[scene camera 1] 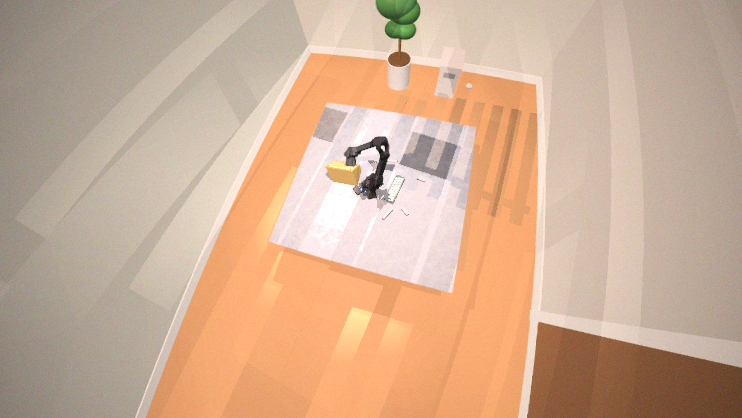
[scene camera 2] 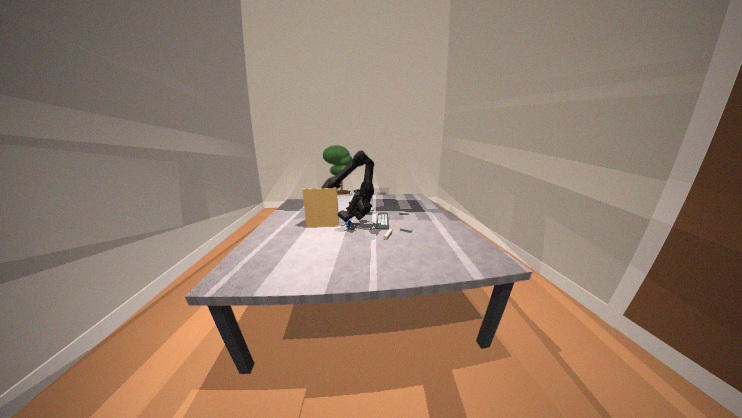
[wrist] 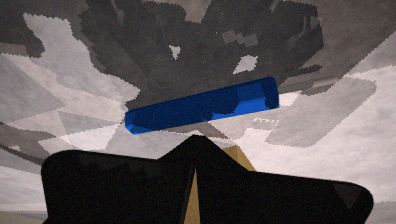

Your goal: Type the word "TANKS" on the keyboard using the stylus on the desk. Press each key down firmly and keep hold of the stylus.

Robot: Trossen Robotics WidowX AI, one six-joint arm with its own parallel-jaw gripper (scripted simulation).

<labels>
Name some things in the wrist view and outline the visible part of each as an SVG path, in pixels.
My gripper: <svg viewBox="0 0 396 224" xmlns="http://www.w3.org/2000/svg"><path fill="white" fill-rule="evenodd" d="M41 168L48 218L42 224L184 224L195 169L200 224L364 224L374 204L371 192L365 187L352 182L249 171L209 138L195 134L158 159L82 150L64 150L47 157Z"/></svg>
A blue stylus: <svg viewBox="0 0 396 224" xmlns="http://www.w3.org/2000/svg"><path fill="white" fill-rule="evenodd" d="M338 77L331 75L277 87L275 78L269 76L132 109L125 113L125 128L135 135L276 109L280 107L280 94L333 84L337 82Z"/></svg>
</labels>
